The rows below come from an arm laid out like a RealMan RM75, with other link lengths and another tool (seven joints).
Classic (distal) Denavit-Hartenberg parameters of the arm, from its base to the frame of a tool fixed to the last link. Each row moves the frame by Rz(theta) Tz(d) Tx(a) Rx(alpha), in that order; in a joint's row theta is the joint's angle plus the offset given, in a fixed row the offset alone. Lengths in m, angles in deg.
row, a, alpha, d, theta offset
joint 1, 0.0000, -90.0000, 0.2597, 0.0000
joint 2, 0.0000, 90.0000, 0.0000, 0.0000
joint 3, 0.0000, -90.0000, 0.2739, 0.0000
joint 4, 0.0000, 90.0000, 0.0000, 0.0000
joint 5, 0.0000, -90.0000, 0.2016, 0.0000
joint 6, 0.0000, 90.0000, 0.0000, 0.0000
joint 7, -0.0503, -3.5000, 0.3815, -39.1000
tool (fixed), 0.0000, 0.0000, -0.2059, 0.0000
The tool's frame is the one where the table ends.
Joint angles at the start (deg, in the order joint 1, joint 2, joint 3, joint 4, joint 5, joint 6, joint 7):
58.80 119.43 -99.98 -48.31 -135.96 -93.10 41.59
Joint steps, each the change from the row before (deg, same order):
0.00 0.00 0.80 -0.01 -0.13 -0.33 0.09
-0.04 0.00 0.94 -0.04 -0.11 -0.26 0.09
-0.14 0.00 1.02 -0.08 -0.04 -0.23 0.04
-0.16 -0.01 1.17 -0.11 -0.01 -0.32 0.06
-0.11 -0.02 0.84 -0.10 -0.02 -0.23 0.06
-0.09 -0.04 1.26 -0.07 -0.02 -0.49 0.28
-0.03 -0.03 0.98 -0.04 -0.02 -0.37 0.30
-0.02 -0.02 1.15 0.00 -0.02 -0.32 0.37
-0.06 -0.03 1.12 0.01 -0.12 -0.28 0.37
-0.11 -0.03 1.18 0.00 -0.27 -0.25 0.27
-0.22 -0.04 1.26 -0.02 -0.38 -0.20 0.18
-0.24 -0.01 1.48 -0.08 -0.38 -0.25 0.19
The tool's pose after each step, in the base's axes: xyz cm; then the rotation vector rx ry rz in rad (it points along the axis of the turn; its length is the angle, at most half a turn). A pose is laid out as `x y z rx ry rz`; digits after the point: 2 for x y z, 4 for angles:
16.32 28.60 -7.93 1.2517 2.0681 0.2608
16.17 28.66 -7.85 1.2688 2.0686 0.2574
16.04 28.72 -7.79 1.2885 2.0704 0.2518
15.88 28.76 -7.69 1.3113 2.0719 0.2445
15.77 28.81 -7.61 1.3276 2.0730 0.2399
15.57 28.86 -7.47 1.3546 2.0698 0.2327
15.40 28.92 -7.35 1.3766 2.0665 0.2279
15.20 29.00 -7.25 1.4032 2.0634 0.2231
15.05 29.09 -7.14 1.4295 2.0589 0.2204
14.97 29.21 -7.02 1.4548 2.0547 0.2195
14.96 29.34 -6.88 1.4810 2.0504 0.2200
14.90 29.48 -6.73 1.5110 2.0470 0.2186

